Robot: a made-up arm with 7 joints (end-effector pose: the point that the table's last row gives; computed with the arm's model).
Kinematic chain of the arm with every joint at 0, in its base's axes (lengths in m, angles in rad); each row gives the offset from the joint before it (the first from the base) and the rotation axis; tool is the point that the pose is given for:
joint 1: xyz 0 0 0.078 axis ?
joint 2: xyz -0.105 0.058 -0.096 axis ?
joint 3: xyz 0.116 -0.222 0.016 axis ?
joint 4: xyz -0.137 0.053 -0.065 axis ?
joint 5: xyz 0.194 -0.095 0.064 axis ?
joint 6: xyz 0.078 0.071 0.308 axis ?
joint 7: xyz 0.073 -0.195 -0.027 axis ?
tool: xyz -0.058 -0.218 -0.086
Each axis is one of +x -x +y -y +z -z.
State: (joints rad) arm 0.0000 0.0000 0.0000 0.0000 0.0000 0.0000 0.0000
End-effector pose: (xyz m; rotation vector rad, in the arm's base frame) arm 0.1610 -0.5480 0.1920 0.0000 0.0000 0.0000
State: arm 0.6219 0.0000 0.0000 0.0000 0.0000 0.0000 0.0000
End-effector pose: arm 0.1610 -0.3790 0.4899 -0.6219 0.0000 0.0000
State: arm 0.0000 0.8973 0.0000 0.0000 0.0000 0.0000 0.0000
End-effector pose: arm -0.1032 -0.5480 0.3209 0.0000 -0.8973 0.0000
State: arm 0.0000 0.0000 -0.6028 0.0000 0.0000 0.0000 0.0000
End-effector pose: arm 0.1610 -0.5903 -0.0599 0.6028 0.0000 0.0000
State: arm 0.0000 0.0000 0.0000 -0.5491 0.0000 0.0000 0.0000
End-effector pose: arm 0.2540 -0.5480 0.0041 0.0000 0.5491 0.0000
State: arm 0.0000 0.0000 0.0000 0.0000 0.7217 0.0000 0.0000
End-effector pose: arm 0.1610 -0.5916 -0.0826 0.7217 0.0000 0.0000
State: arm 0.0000 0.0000 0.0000 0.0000 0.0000 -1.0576 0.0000
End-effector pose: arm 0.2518 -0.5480 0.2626 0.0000 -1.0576 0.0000
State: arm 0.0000 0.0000 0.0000 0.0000 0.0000 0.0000 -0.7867
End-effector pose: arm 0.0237 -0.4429 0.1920 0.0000 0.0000 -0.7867
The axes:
joint 1: -x
joint 2: -y
joint 3: -x
joint 4: -y
joint 5: +x
joint 6: +y
joint 7: +z

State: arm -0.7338 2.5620 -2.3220 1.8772 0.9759 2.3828 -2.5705
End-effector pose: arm 0.3648 0.1260 0.0003 1.9023 -1.0133 0.4363
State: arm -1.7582 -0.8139 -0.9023 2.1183 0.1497 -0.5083 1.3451
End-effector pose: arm -0.6061 -0.1906 -0.5072 0.4873 -0.8266 -0.9247
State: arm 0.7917 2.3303 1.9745 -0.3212 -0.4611 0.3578 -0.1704
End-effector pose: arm -0.4200 0.1302 -0.0147 -0.4433 -1.6482 -2.2507
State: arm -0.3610 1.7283 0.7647 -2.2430 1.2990 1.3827 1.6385
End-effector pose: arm -0.0188 -0.2107 -0.3405 2.4748 -1.1056 1.0812
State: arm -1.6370 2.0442 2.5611 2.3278 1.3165 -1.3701 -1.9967
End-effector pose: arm 0.0223 0.4334 0.1848 1.4142 -1.3006 -0.8295
